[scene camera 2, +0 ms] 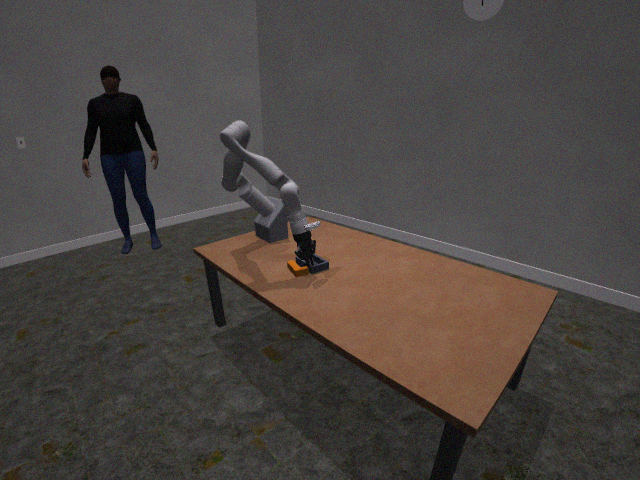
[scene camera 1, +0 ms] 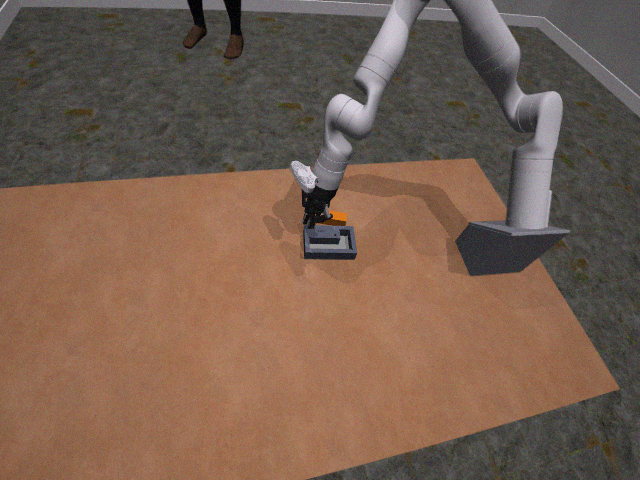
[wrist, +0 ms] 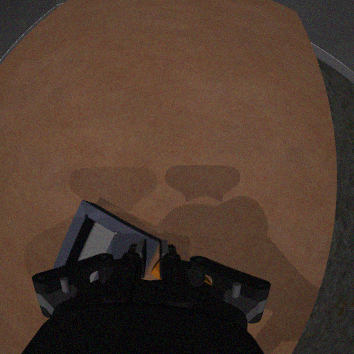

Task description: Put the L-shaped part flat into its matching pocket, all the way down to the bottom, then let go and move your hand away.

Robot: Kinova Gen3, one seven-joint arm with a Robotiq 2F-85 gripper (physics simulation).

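Places are measured from the arm's base along level axes (x right, y ahead, z up), in metres.
Where they show: gripper, fingertip midpoint: (scene camera 2: 311,266) (scene camera 1: 307,225) (wrist: 152,248); arm's base at its link origin: (scene camera 2: 268,210) (scene camera 1: 524,226).
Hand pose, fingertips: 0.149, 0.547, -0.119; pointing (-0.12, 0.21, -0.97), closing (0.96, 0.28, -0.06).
Things, the pixels of their top centre, and the offset from my fingertips, as dx, dy, dz. Level surfaces: height alone.
- orange L-shaped part at its top centre: (wrist: 157,310) (scene camera 1: 327,218) (scene camera 2: 297,264) +0.024, -0.065, -0.006
- dark blue-grey tray at its top centre: (wrist: 89,279) (scene camera 1: 330,238) (scene camera 2: 311,259) -0.051, -0.055, +0.001
- brown table at its surface level: dz -0.036
The orange L-shaped part (scene camera 1: 338,217) (scene camera 2: 297,267) (wrist: 156,272) lies on the table beside the tray, outside the pocket, partly covered by the gripper. The dark blue-grey tray (scene camera 1: 330,254) (scene camera 2: 323,266) (wrist: 71,237) has a recess with a pale floor. My gripper (scene camera 1: 310,225) (scene camera 2: 309,262) (wrist: 152,248) is low at the tray's corner, by the left end of the part in scene camera 1. Its fingers are nearly together. Through the narrow gap in the wrist view I see tray surface and a bit of orange, and nothing plainly held. The fingertips' contact is hidden.
The tray and the part are on the brown table (scene camera 1: 206,335) (scene camera 2: 413,310). The arm's grey base (scene camera 1: 509,250) (scene camera 2: 271,227) is mounted on the table, right of the tray in scene camera 1. A person (scene camera 2: 121,129) stands on the floor beyond the table.
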